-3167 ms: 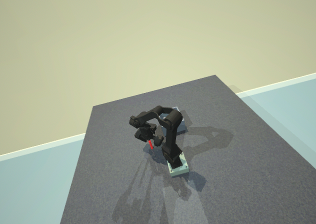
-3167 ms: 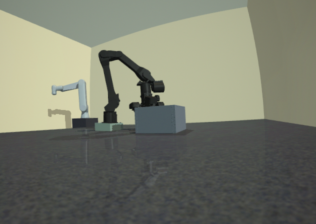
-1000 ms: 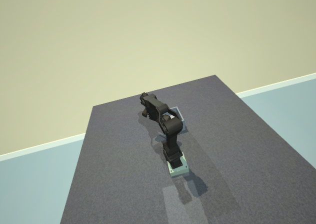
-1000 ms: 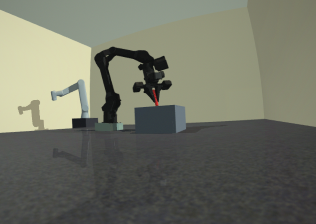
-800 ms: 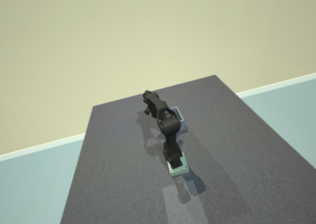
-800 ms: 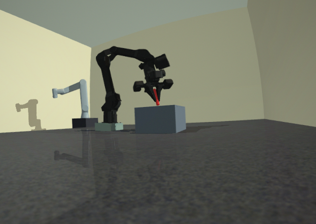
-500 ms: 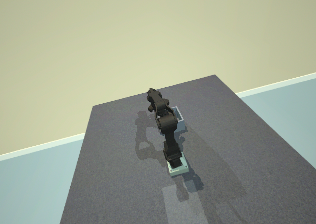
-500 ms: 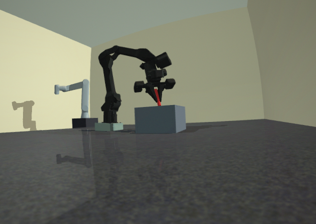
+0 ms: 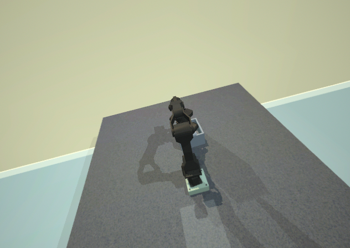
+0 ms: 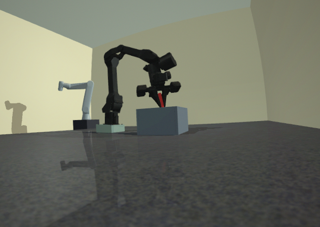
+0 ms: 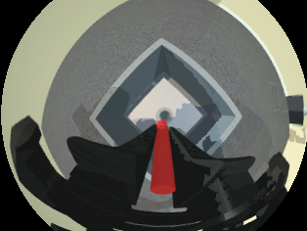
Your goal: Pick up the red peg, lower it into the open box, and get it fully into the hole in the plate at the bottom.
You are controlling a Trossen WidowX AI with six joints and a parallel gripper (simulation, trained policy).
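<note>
Right now my gripper tip is 60 mm above the plate, 10 mm to the left of it and 10 mm short of it. From my gripper tip the other things lie so: red peg 20 mm above, 10 mm to the left, 10 mm behind; grey box 80 mm below, 10 mm to the right, 10 mm ahead.
</note>
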